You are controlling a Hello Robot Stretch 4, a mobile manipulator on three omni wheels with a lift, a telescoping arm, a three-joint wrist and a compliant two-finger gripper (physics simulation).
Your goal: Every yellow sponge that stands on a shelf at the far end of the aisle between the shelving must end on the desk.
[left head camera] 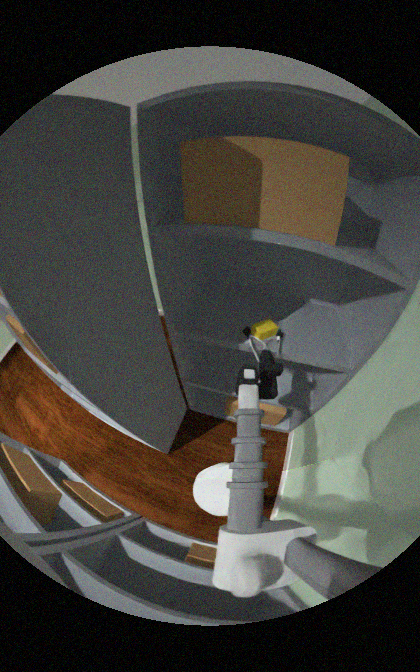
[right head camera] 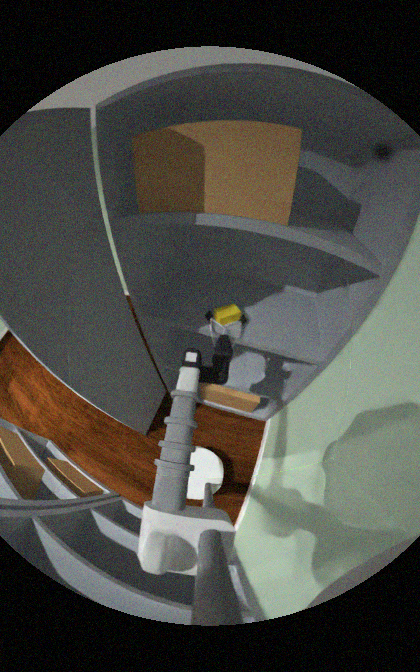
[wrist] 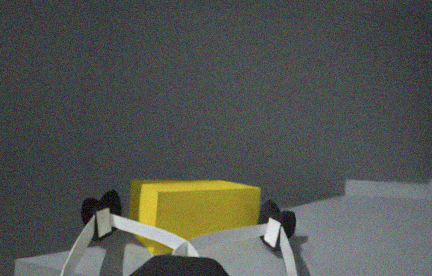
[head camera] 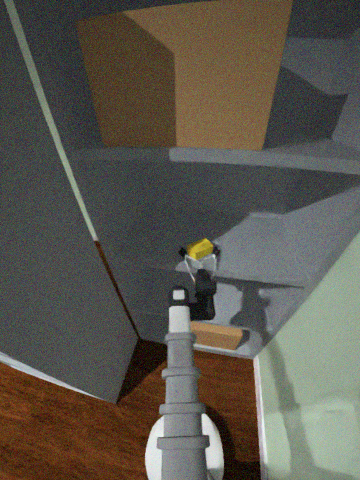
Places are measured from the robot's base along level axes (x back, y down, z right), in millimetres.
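Pixels of known places: gripper, between the fingertips: (wrist: 190, 212) (head camera: 198, 248).
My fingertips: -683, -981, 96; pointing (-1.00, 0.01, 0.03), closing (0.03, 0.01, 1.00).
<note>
Ahead of a thing's pixels: the offset from my fingertips to its top centre, as dx, dy, dz. Level surfaces: height alone.
A yellow sponge @[+7, -27, +3] (head camera: 200, 247) (left head camera: 265, 329) (right head camera: 227, 313) (wrist: 205, 210) sits on the grey shelf @[dy +18] (head camera: 270, 245) (left head camera: 325, 330) (right head camera: 285, 330) (wrist: 350, 235), turned at an angle to my gripper. My gripper (head camera: 200, 252) (left head camera: 263, 334) (right head camera: 226, 318) (wrist: 190, 212) is open around the sponge. In the wrist view, a gap shows between the left fingertip and the sponge, and the right fingertip is close beside its right end. The sponge's lower part is partly hidden by the finger strips. The desk does not show in these views.
A large cardboard box @[-75, -710, -57] (head camera: 225, 75) (left head camera: 305, 185) (right head camera: 250, 170) stands on the shelf above. A flatter box @[-35, +662, +121] (head camera: 215, 336) (right head camera: 230, 397) lies lower down under the arm. A tall grey panel (head camera: 45, 250) stands at the left, and a pale green wall (head camera: 320, 340) is close at the right.
</note>
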